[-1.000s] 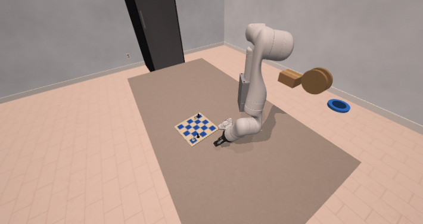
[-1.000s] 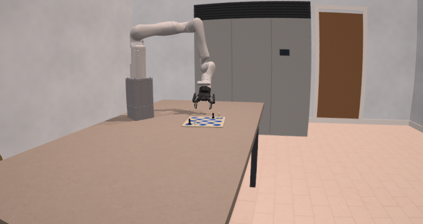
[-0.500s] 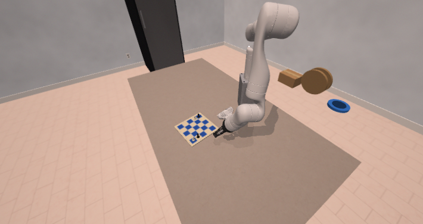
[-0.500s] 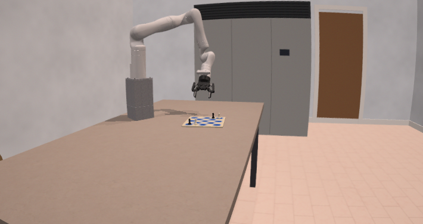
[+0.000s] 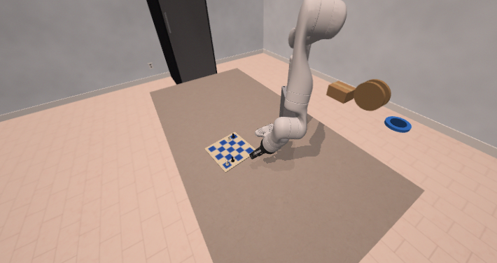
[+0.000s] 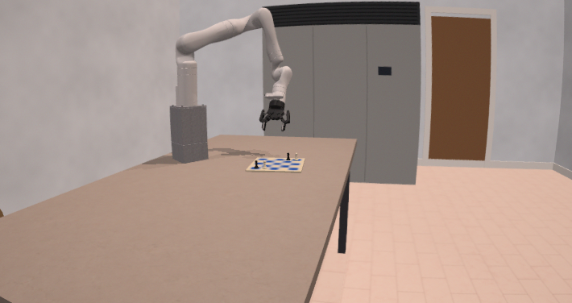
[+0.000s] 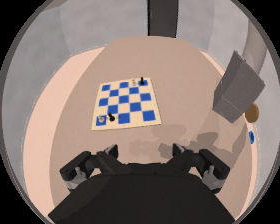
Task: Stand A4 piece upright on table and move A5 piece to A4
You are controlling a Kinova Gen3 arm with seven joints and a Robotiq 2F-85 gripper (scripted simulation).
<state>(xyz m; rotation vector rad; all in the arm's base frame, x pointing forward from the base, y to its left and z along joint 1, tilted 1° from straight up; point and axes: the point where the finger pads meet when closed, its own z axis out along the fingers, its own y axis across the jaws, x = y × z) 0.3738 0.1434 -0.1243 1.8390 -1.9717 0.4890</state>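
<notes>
Now: hand 20 cm to the left of the cream chessboard, 12 cm above it and 6 cm short of it.
</notes>
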